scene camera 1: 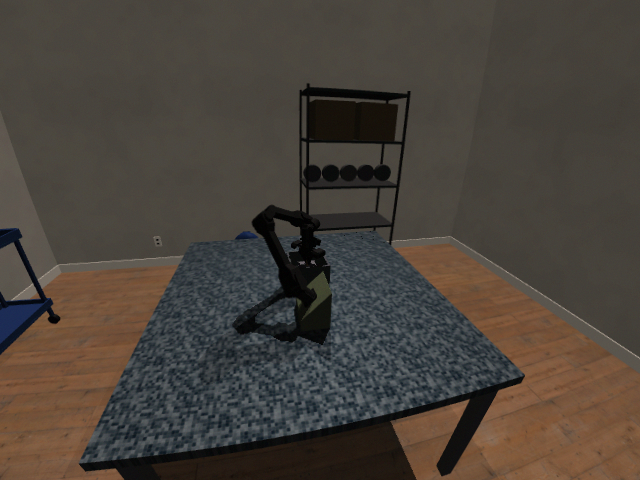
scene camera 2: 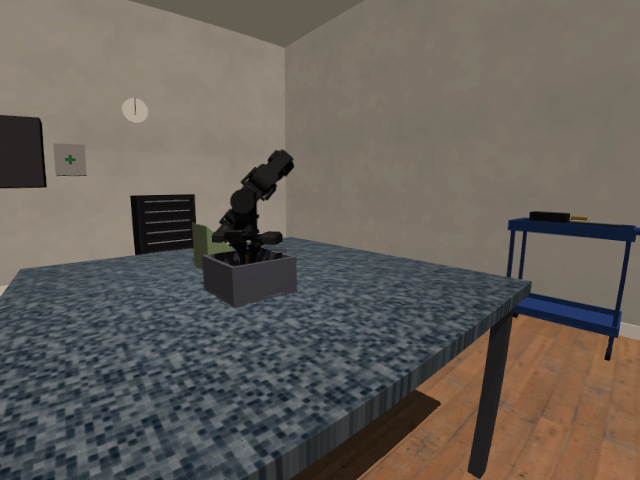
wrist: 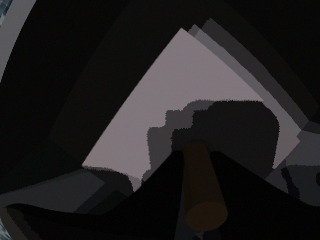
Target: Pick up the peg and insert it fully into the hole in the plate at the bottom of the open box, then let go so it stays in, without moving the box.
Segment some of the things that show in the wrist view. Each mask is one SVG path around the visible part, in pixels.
The gripper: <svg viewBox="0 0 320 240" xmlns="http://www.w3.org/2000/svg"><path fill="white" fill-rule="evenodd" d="M211 152L210 159L228 211L226 221L219 227L221 240L320 240L320 206L306 204L287 194L220 151ZM183 151L174 150L134 193L104 214L61 212L28 204L15 203L1 209L1 221L12 240L174 240L182 193L185 163Z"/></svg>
A grey box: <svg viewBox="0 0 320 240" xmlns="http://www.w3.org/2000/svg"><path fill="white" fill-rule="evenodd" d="M174 240L221 240L219 227L210 231L201 231L197 234L177 224ZM12 1L0 27L0 211L7 205L21 203L54 211L100 215L110 211L128 197L103 182L81 165L125 100L181 28L195 37L238 74L241 79L260 95L300 140L299 144L264 180L306 204L320 206L320 0Z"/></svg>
A peg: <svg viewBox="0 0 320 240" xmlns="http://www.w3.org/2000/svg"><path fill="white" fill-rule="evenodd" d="M191 142L180 149L183 151L185 162L183 173L186 224L193 230L210 231L218 228L226 221L228 211L206 145L200 142Z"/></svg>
A pale plate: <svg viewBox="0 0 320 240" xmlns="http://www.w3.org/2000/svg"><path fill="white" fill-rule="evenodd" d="M182 183L177 224L199 234L201 231L193 230L186 224ZM300 140L244 80L202 43L181 28L126 99L81 166L129 197L156 171L174 150L180 150L188 143L203 143L207 147L209 156L212 151L220 151L265 179L289 155Z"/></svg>
